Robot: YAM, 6 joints.
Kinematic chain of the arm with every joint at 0, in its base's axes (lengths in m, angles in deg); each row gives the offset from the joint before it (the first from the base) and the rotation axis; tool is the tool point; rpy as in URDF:
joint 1: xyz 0 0 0.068 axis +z
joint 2: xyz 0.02 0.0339 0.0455 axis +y
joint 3: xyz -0.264 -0.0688 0 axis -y
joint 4: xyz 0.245 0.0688 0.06 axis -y
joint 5: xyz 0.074 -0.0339 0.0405 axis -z
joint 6: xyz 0.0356 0 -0.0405 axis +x
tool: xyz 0 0 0 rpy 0 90 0
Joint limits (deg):
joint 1: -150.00..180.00
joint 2: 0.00..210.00
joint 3: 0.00..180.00
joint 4: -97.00..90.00
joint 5: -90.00..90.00
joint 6: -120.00..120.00
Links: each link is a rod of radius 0.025 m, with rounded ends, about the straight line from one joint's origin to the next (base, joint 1, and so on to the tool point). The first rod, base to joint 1, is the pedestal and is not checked.
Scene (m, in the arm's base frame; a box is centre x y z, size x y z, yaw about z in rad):
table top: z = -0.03
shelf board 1: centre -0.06 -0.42 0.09 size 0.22 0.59 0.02 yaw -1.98
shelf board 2: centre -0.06 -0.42 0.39 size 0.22 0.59 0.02 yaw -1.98
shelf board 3: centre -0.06 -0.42 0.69 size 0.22 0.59 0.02 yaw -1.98
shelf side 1: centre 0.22 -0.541 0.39 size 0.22 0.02 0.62 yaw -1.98
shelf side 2: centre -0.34 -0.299 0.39 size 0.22 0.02 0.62 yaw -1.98
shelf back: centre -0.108 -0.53 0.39 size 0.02 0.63 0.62 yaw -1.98
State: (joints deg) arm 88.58 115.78 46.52 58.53 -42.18 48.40
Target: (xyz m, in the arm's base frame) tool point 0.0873 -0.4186 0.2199
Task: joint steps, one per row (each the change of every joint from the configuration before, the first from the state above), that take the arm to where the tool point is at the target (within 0.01 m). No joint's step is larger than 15 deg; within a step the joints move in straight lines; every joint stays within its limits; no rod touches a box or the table.
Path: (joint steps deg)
1: -14.09 -0.24 1.27 0.12 1.11 0.00
2: -14.09 -0.24 1.28 0.11 1.12 0.00
3: -14.09 -0.24 1.27 0.12 1.11 0.00
4: -14.10 -0.24 1.28 0.12 1.11 0.00
5: -14.09 -0.24 1.27 0.11 1.12 0.00
6: -14.09 -0.24 1.28 0.12 1.11 0.00
7: -14.09 -0.24 1.27 0.12 1.11 0.00
8: -14.09 -0.24 1.28 0.11 1.12 0.00
9: -14.09 -0.24 1.27 0.12 1.11 0.00
10: -14.10 -0.24 1.28 0.12 1.11 0.00
11: -14.09 -0.24 1.27 0.11 1.12 0.00
12: -14.09 -0.24 1.28 0.12 1.11 0.00

